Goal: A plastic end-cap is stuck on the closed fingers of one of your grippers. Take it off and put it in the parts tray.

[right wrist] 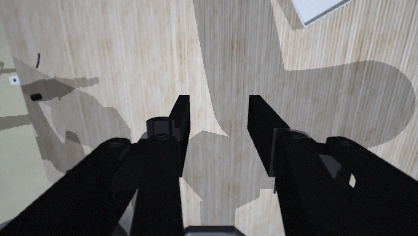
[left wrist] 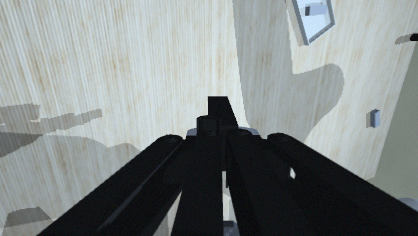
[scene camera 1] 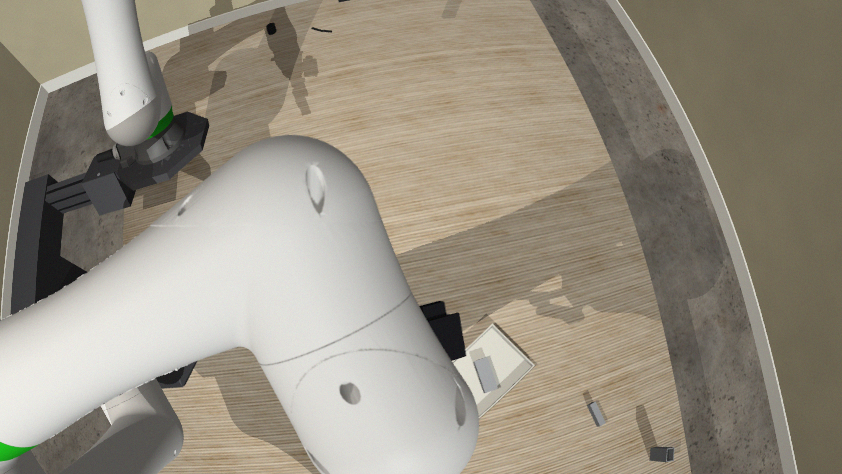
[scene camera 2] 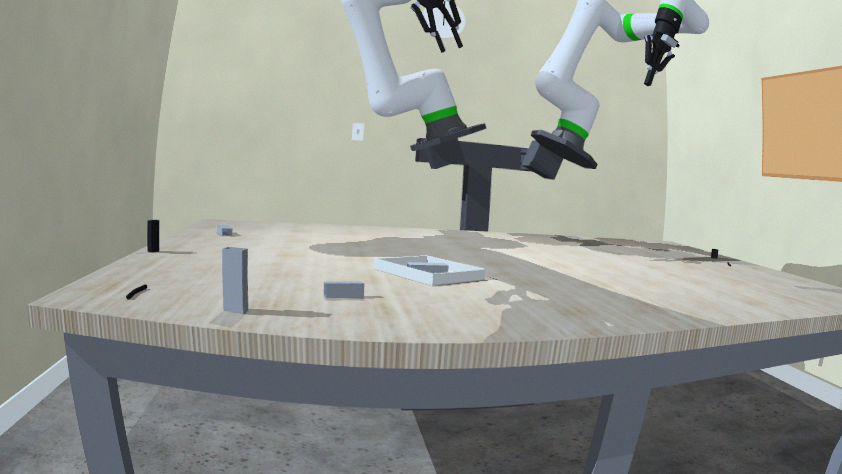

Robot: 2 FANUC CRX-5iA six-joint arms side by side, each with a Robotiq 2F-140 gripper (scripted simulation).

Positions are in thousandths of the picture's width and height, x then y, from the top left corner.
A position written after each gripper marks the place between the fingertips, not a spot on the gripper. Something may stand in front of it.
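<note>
A white parts tray (scene camera 1: 604, 767) is part of the scene, and scene camera 2 shows the tray as well (scene camera 2: 545, 575). With it are the robot's grippers: the right gripper (right wrist: 525, 477) and the left gripper (scene camera 2: 769, 178), the left gripper being visible in the left wrist view too (left wrist: 520, 477).
</note>
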